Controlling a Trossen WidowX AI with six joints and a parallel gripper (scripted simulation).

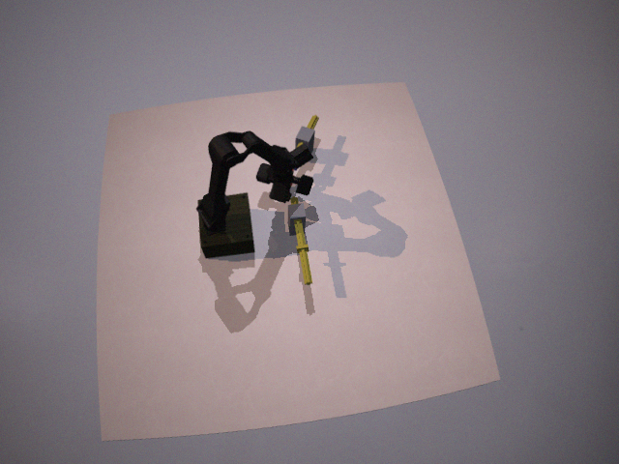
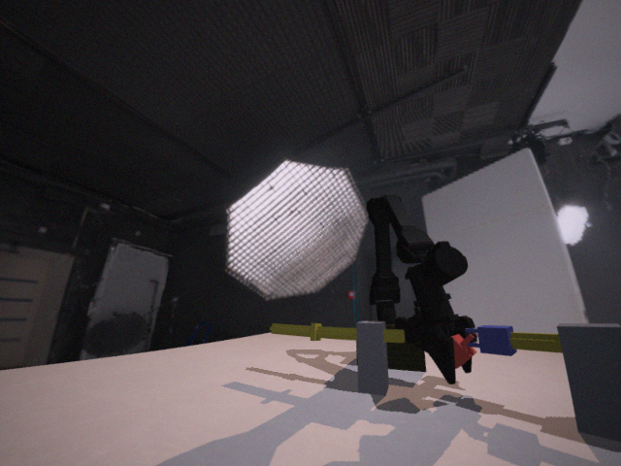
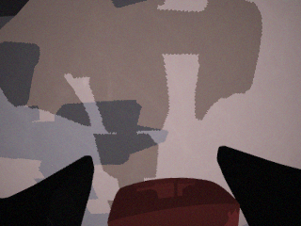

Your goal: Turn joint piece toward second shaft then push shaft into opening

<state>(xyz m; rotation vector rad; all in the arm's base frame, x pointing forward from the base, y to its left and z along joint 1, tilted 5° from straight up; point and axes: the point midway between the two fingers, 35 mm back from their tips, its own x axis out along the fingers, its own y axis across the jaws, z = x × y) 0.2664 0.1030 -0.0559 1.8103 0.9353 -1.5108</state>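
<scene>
Now: gripper tip 50 mm below the red joint piece.
</scene>
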